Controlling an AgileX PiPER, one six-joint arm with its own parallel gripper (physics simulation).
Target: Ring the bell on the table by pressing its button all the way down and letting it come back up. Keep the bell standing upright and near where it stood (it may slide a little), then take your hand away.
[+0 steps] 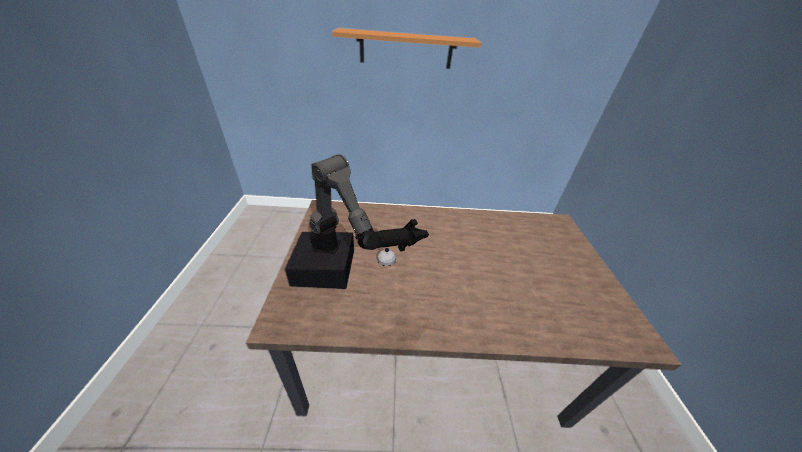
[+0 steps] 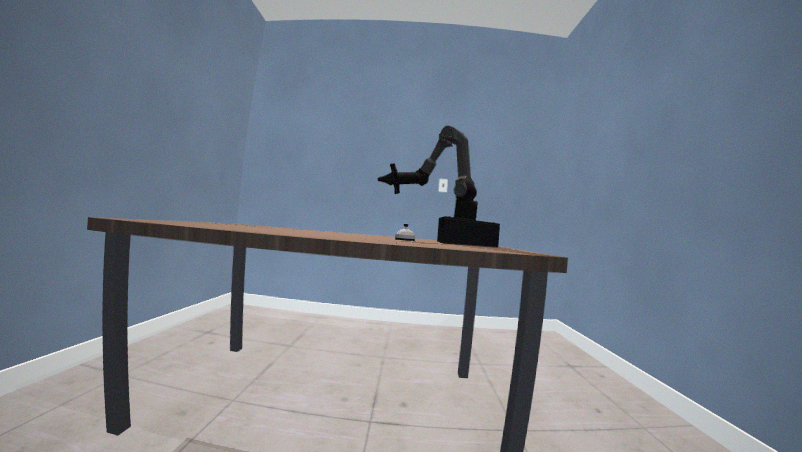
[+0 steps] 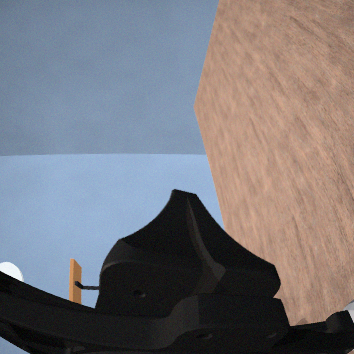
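The bell stands upright on the table, just in front of the robot's base. It has a silvery white dome and a small black button on top, which stands up above the dome. My gripper is shut with its fingertips together and nothing between them. It points level, away from the base, well above the table. Its tips are past the bell on the side away from the base, and it does not touch the bell.
The black base block stands close beside the bell at the table's end. An orange shelf hangs on the wall beyond the table. A white wall plate is on the wall behind the arm.
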